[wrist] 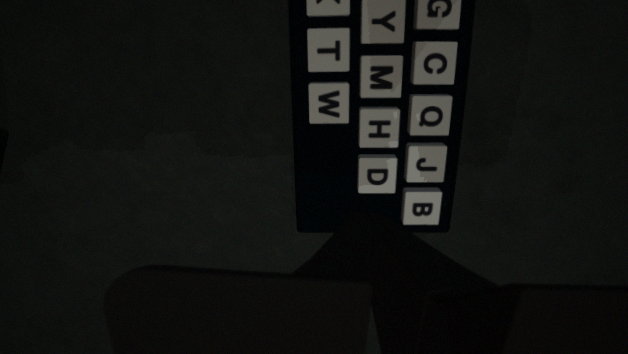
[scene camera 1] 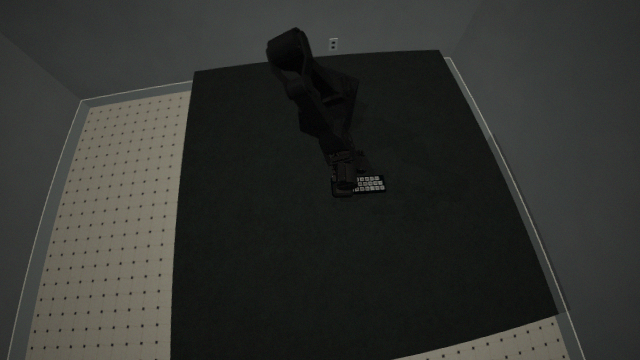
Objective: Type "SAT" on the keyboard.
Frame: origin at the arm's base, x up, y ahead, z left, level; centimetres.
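Seen in the pictures: gripper, fingertip midpoint: (wrist: 365, 226); arm's base, link origin: (scene camera 1: 341, 88).
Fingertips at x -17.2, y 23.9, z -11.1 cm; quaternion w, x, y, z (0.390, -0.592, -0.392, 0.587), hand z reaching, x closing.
Offsets run from my fingertips to a thing's top centre. Level surfaces: height alone.
The keyboard @[dz +6.8, dx -3.5, dy +3.3 cm] (scene camera 1: 370, 184) (wrist: 325, 175) is a dark board with pale square letter keys, lying flat on the dark table. In the wrist view its letters are turned sideways. The T key @[dz +5.2, dx -3.5, dy +0.7 cm] (wrist: 328, 50) is in the left column, above the W key @[dz +3.4, dx -3.5, dy +0.0 cm] (wrist: 328, 103). The D key @[dz +0.1, dx -3.5, dy +0.9 cm] (wrist: 377, 175) and the B key @[dz -1.9, dx -3.5, dy +2.2 cm] (wrist: 422, 207) are near the board's lower end. The S and A keys do not show in the wrist view. My gripper (scene camera 1: 343, 192) (wrist: 365, 226) is shut and empty. Its tip overlaps the bare lower end of the board, below D and left of B. Its height over the board is unclear.
The keyboard lies on a large dark table @[dx -5.1 cm] (scene camera 1: 280, 260). The arm (scene camera 1: 325, 115) reaches from the back of the table and covers the keyboard's left part in the scene view. Grey walls with a wall outlet (scene camera 1: 333, 44) stand behind. Pale tiled floor (scene camera 1: 110, 215) lies to the left.
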